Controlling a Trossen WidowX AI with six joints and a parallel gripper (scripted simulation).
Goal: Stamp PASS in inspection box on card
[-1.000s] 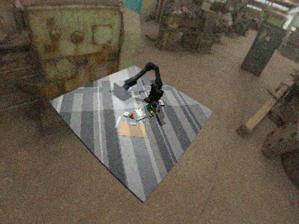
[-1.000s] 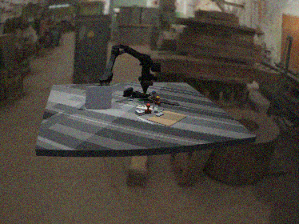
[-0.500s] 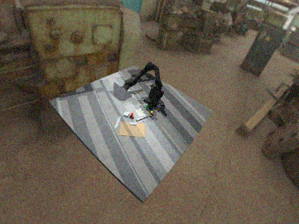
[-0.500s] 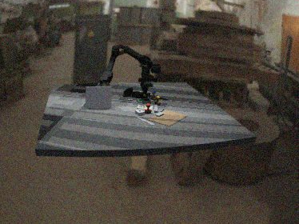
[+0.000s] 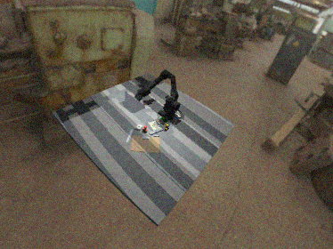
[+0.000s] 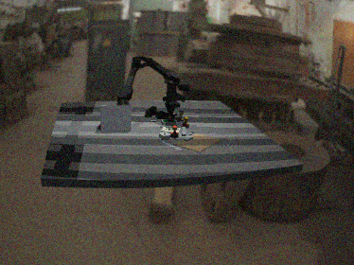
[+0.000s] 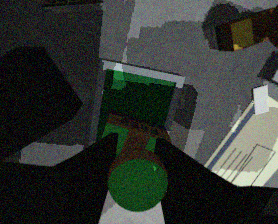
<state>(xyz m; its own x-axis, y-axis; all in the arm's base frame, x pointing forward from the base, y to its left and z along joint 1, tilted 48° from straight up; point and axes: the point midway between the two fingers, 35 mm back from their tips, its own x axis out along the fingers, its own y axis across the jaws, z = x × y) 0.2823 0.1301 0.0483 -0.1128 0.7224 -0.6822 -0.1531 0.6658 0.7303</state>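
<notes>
The green ink pad lies 40 mm below my gripper tip and 10 mm behind it. Round my gripper tip: dark block 100 mm to the left, 30 mm below, 20 mm behind; then pass stamp right at my gripper tip; then yellow-knobbed stamp 90 mm ahead, 60 mm to the right, 30 mm below.
</notes>
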